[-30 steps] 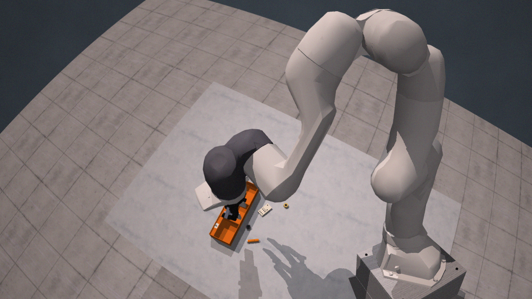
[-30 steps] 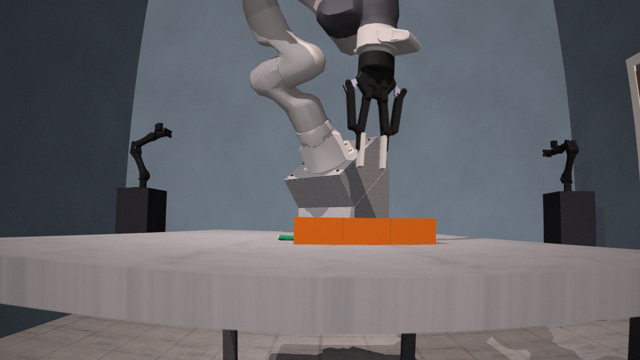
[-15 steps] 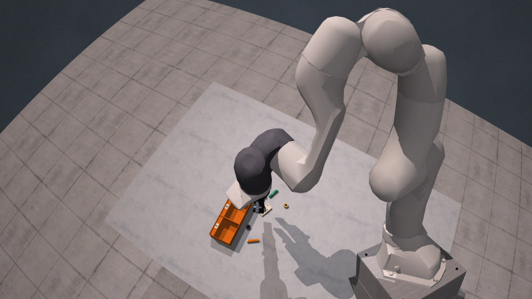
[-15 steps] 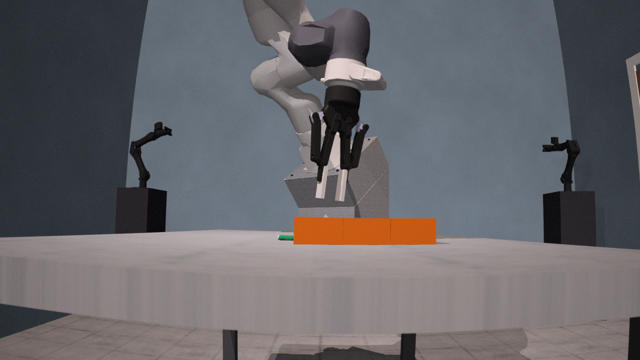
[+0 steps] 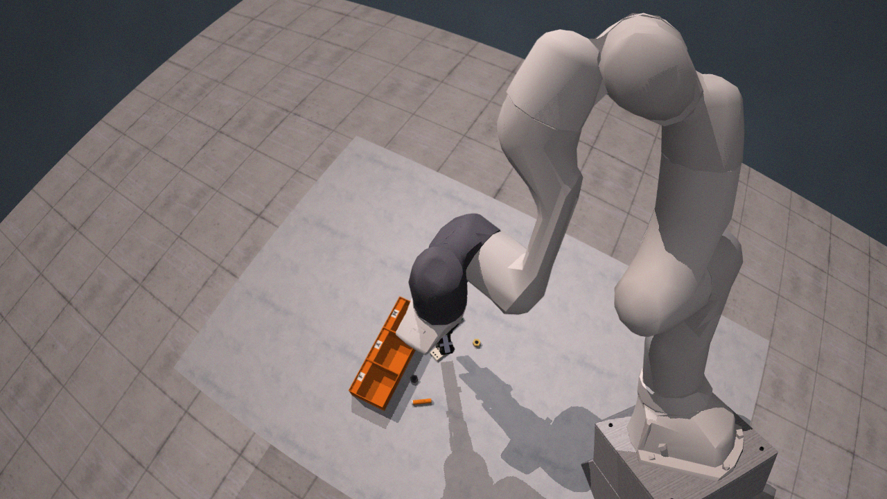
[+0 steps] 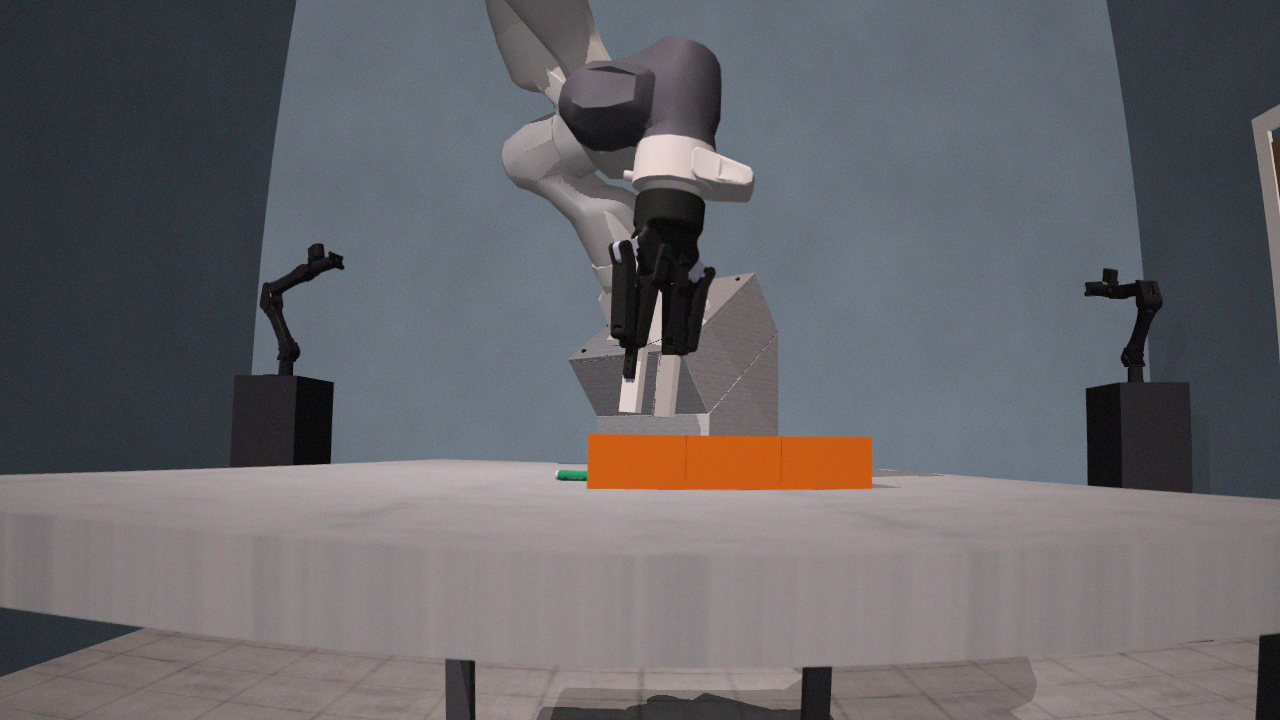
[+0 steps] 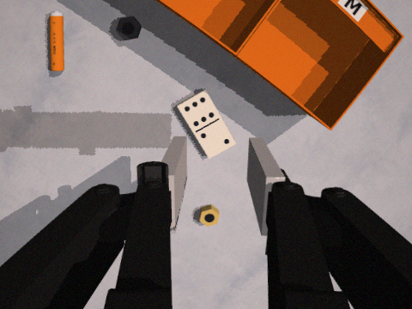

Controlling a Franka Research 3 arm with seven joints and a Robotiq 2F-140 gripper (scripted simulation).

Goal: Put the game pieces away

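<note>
Now: the white domino 100 mm below my hand. From my hand the other things lie so: green cylinder: 100 mm below, 70 mm to the right, 10 mm ahead; yellow nut: 100 mm below, 60 mm to the right, 60 mm behind; black nut: 100 mm below, 90 mm to the left, 10 mm ahead.
</note>
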